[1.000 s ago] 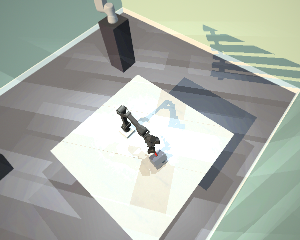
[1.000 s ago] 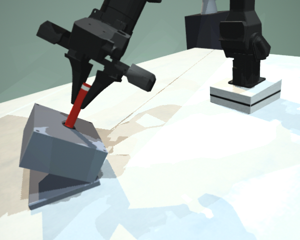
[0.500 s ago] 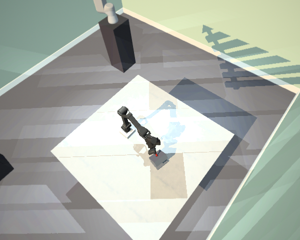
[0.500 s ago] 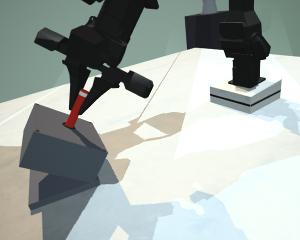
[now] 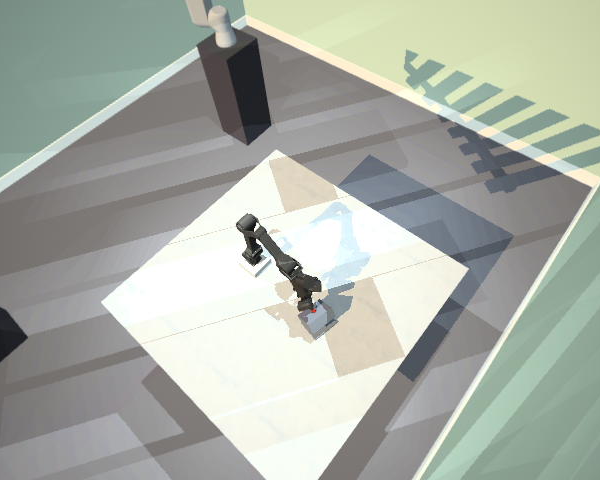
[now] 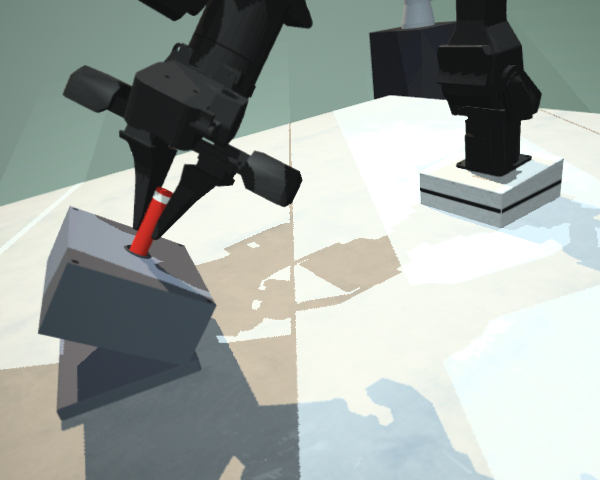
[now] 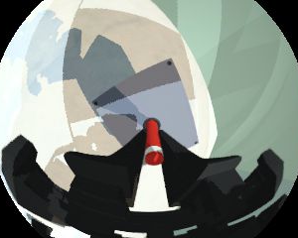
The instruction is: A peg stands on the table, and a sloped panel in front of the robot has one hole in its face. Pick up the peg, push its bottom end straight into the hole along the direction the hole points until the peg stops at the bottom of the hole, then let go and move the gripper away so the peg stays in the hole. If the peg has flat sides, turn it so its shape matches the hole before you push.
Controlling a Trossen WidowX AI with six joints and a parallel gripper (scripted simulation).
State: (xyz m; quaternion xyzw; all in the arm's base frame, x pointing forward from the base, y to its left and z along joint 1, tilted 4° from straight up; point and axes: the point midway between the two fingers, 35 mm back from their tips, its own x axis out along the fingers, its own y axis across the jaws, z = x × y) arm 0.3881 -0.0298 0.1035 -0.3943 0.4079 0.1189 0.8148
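My gripper tip is 1 cm past the red round peg and 1 cm below it. Round my gripper tip: grey panel: 3 cm ahead, 1 cm to the right, 4 cm below.
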